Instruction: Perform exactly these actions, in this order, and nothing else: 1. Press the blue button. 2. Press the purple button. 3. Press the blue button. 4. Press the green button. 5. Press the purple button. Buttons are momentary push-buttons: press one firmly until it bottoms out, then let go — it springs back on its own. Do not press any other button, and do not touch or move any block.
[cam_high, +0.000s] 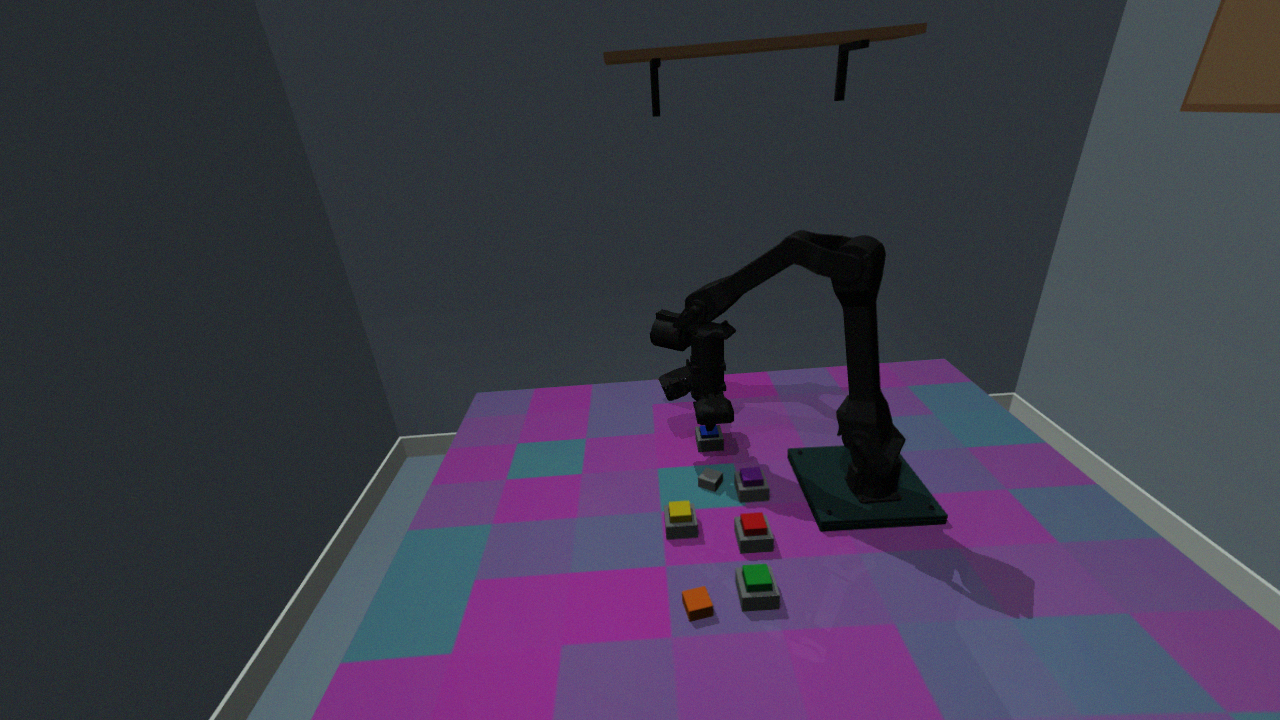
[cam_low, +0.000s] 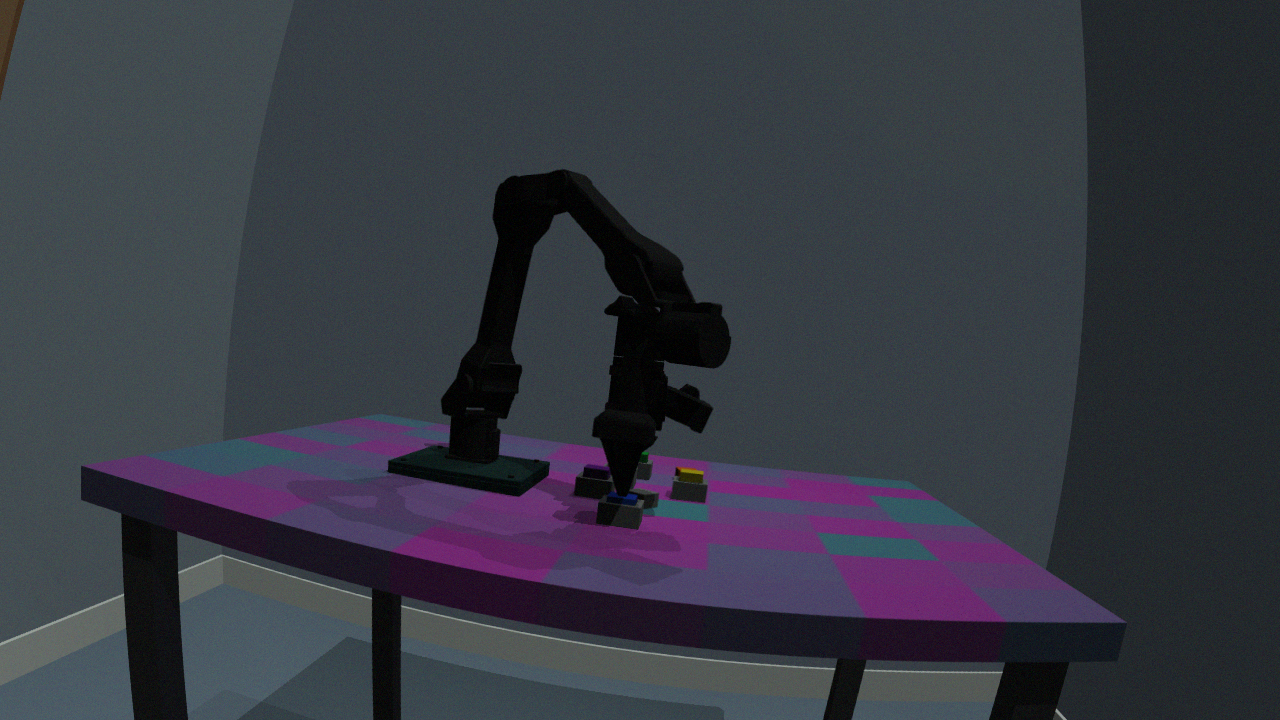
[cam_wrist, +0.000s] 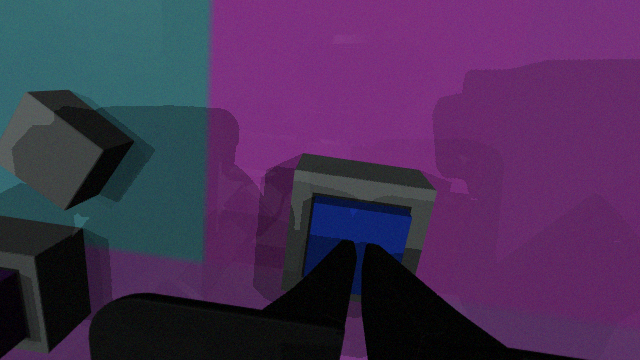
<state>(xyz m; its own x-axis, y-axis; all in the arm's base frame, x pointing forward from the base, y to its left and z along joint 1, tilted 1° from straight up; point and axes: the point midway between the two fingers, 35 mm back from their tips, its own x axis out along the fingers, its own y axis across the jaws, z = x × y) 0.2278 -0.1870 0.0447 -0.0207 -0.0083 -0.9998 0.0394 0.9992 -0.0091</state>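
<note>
Right now my gripper tip is 1 cm above the blue button. The rest, counted from my gripper tip: purple button 15 cm to the left, 4 cm behind; yellow button 21 cm to the left, 8 cm ahead; grey block 12 cm to the left, 2 cm below, 2 cm ahead.
</note>
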